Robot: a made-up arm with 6 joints.
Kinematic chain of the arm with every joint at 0, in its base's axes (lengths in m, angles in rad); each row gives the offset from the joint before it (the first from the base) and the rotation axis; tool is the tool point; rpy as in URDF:
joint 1: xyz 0 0 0.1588 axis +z
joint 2: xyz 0 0 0 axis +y
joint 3: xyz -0.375 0 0.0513 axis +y
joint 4: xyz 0.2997 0 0.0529 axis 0.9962 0 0.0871
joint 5: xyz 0 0 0 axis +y
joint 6: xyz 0.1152 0 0.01 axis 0.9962 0 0.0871
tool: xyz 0 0 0 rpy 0 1.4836 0
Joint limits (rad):
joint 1: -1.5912..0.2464
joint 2: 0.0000..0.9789
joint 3: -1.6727..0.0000
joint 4: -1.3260..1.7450
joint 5: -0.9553..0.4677
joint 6: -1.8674..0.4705
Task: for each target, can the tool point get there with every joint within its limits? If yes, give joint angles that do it. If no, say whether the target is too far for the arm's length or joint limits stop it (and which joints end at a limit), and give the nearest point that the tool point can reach.
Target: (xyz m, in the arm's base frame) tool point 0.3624 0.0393 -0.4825
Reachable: no: joint limits stop it (at a limit: joint 2, joint 3) | nearest point 0.0887 0.0096 0.1728 | short by 0.711 m
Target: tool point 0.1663 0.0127 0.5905
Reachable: yes | joints -0.2298 0.8235 -0.8161 -0.6604 -0.7885 -1.2243
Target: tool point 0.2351 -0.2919 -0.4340
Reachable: no: joint limits stop it (at a limit: joint 2, joint 3) | nearest point 0.0584 -0.0725 0.1745 | short by 0.671 m
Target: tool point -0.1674 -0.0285 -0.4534
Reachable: no: joint limits stop it (at a limit: joint 1, joint 2, joint 3, joint 5) | nearest point -0.0189 -0.0706 0.1682 | short by 0.641 m
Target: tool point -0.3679 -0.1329 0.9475
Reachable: no: too far | nearest point -0.2915 -0.0884 0.7754 | short by 0.193 m
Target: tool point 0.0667 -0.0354 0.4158
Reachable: yes | joints -0.5024 0.3558 -0.4482 0.0499 0.1969 -1.0673
